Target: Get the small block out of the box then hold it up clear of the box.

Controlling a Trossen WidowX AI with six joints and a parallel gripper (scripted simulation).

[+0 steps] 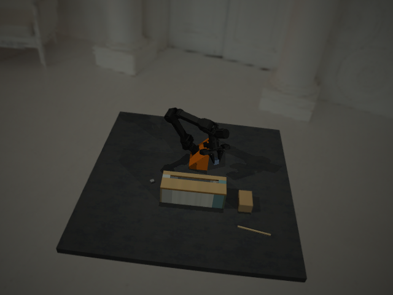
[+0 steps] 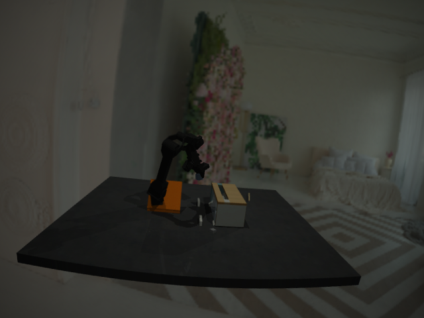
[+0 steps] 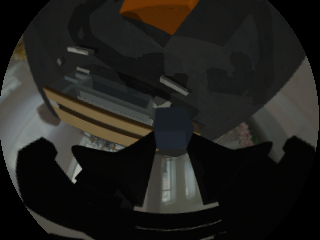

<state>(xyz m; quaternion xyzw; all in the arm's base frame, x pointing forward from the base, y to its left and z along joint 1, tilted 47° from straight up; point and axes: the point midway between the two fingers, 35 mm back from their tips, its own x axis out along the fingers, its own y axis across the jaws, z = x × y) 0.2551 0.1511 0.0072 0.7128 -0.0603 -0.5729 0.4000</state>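
The small bluish block is 1 cm to the right of my gripper tip and 1 cm behind it. The rest, counted from my gripper tip: thin stick 38 cm ahead, 20 cm to the left, 17 cm below; small grey block 39 cm to the right, 17 cm below; small tan box 18 cm ahead, 17 cm to the left, 14 cm below.
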